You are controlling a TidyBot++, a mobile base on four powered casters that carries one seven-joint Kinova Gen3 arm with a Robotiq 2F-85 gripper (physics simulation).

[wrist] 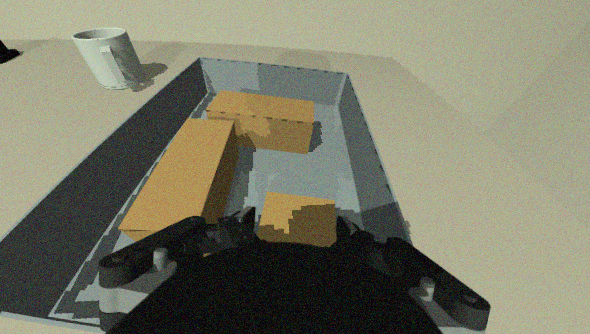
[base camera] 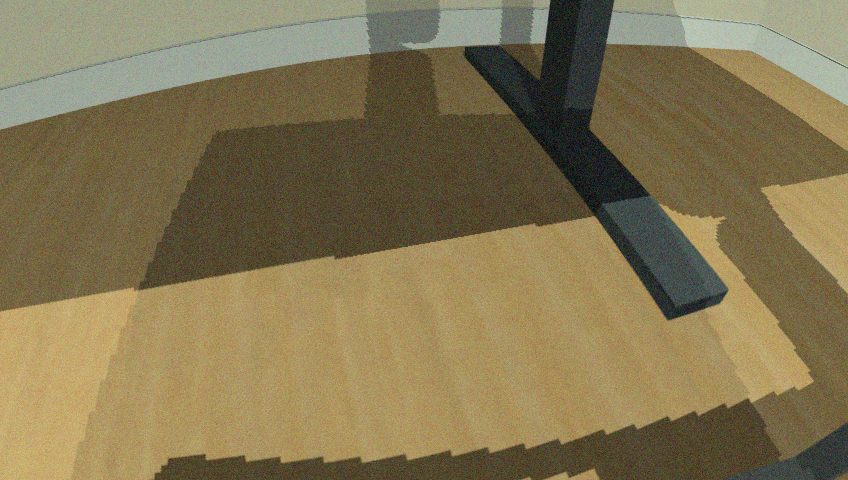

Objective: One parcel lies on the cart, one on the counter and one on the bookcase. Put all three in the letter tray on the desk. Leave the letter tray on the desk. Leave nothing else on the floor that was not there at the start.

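Places are measured from the arm's base along level axes (x ahead, y left, z up), in centimetres.
Pixels of known places: gripper, fingertip midpoint: (wrist: 295, 222).
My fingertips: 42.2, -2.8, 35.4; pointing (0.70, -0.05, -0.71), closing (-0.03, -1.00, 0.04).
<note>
Ahead of a thing's pixels: the offset from my fingertips to its middle, as dx, dy, dz. "pt": to the spot under its first point. Level surfaces: height alone.
The grey letter tray {pt +7.5, -7.3, +2.7} (wrist: 371, 150) stands on the desk {dz -3.0} (wrist: 480, 200) in the wrist view. An orange-brown parcel {+14.3, +5.2, -0.2} (wrist: 272, 132) lies crosswise at the tray's far end. A second parcel {+3.5, +10.0, -0.2} (wrist: 180, 175) lies lengthwise along the left wall. A third parcel {-1.2, -0.1, -0.3} (wrist: 300, 217) is between the fingertips at the near part of the tray, with a small gap beside each finger. My gripper (wrist: 295, 222) is open around this third parcel and does not grip it. The gripper's black body hides the third parcel's lower part, so I cannot tell whether it rests on the tray's bottom.
A white mug {+26.5, +35.5, +1.7} (wrist: 107, 60) stands left of the tray's far end, and a dark object {pt +34.3, +71.7, -1.8} (wrist: 6, 53) shows at the left edge. In the base view a dark desk leg {pt +22.3, -21.1, -61.3} (base camera: 574, 65) with a long foot (base camera: 663, 255) stands on the wooden floor {dz -75.0} (base camera: 357, 344) near the wall.
</note>
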